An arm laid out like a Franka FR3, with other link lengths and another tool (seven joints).
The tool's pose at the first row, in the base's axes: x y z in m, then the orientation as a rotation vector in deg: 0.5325 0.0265 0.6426 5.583 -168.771 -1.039
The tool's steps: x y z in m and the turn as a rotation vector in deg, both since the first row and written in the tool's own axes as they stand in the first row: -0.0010 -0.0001 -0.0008 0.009 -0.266 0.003; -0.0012 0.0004 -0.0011 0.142 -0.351 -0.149; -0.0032 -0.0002 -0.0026 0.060 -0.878 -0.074; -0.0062 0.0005 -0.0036 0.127 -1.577 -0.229; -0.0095 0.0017 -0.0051 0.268 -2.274 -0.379; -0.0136 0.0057 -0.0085 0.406 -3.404 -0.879; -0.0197 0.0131 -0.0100 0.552 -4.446 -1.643; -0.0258 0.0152 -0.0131 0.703 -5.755 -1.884; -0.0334 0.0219 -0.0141 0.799 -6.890 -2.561; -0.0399 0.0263 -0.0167 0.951 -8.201 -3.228
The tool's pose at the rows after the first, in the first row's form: 0.5336 0.0265 0.6432 5.585 -169.037 -1.040; 0.5339 0.0270 0.6435 5.830 -169.120 -0.870; 0.5361 0.0265 0.6445 5.718 -169.647 -1.009; 0.5392 0.0274 0.6449 5.972 -170.341 -0.969; 0.5427 0.0288 0.6458 6.230 -171.035 -0.819; 0.5471 0.0330 0.6484 7.025 -172.143 -0.746; 0.5529 0.0408 0.6489 8.224 -173.143 -0.694; 0.5593 0.0433 0.6508 8.654 -174.439 -0.570; 0.5665 0.0505 0.6504 9.739 -175.526 -0.585; 0.5731 0.0553 0.6518 10.837 -176.785 -0.521
